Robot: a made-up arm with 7 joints.
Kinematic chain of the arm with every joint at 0, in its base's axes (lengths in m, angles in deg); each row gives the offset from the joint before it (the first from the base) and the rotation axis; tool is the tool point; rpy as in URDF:
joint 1: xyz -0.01 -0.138 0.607 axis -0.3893 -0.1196 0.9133
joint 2: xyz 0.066 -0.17 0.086 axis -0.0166 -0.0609 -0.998
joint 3: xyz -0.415 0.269 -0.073 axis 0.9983 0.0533 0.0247
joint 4: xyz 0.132 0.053 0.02 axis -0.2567 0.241 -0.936
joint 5: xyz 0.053 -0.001 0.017 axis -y
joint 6: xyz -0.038 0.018 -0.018 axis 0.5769 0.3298 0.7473
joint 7: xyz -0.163 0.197 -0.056 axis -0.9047 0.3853 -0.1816
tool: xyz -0.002 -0.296 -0.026 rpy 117 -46.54 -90
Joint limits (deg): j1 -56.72..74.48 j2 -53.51..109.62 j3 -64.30..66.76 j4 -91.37..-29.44 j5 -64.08..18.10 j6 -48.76..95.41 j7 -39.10..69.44
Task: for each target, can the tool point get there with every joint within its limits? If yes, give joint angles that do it. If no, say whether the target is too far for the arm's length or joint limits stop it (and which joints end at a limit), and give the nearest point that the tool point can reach.
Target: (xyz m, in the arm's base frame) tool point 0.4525 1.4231 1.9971
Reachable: no: too far | nearest point 0.2609 0.4440 0.8414 | short by 1.527 m
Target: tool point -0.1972 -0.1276 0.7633
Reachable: yes | joints 31.21 -16.44 -40.46 -68.50 -11.37 53.89 51.38
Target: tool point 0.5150 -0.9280 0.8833
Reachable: no: joint limits stop it (at a limit: joint 2, joint 4, joint 5, joint 7) | nearest point 0.4070 -0.6950 0.7146 | short by 0.307 m
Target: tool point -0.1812 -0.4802 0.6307
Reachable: yes | joints 58.07 -7.09 -15.14 -37.90 -43.53 -12.10 -29.98
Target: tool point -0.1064 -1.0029 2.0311
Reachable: no: too far | nearest point -0.0215 -0.5867 1.1012 | short by 1.022 m
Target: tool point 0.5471 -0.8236 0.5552
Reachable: no: joint limits stop it (at a limit: joint 2, joint 4, joint 5, joint 7) | nearest point 0.4726 -0.7214 0.5468 | short by 0.127 m
